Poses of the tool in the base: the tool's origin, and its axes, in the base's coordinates. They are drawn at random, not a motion.
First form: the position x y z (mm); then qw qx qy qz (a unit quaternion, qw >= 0).
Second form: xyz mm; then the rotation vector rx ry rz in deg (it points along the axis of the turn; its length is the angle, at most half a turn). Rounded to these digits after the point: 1 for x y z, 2 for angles.
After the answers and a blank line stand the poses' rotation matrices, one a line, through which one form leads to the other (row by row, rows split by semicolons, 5 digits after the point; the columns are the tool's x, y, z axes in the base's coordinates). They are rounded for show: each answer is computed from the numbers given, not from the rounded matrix.
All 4 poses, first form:
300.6, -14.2, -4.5, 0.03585, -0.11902, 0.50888, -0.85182
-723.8, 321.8, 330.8, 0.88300, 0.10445, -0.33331, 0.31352
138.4, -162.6, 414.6, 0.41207, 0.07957, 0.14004, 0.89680
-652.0, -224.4, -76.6, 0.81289, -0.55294, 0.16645, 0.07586
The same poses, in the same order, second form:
300.6, -14.2, -4.5, -20.95, 89.56, -149.92
-723.8, 321.8, 330.8, 12.46, -39.76, 37.40
138.4, -162.6, 414.6, 11.47, 20.18, 129.26
-652.0, -224.4, -76.6, -67.64, 20.36, 9.28

-0.96910 -0.06006 0.23925; -0.18221 -0.47952 -0.85841; 0.16628 -0.87548 0.45375
0.58121 -0.62331 -0.52314; 0.48405 0.78159 -0.39346; 0.65413 -0.02454 0.75599
-0.64773 -0.71681 0.25813; 0.76138 -0.62117 0.18560; 0.02730 0.31675 0.94811
0.93308 -0.30741 0.18672; -0.06074 0.37700 0.92422; -0.35451 -0.87371 0.33310

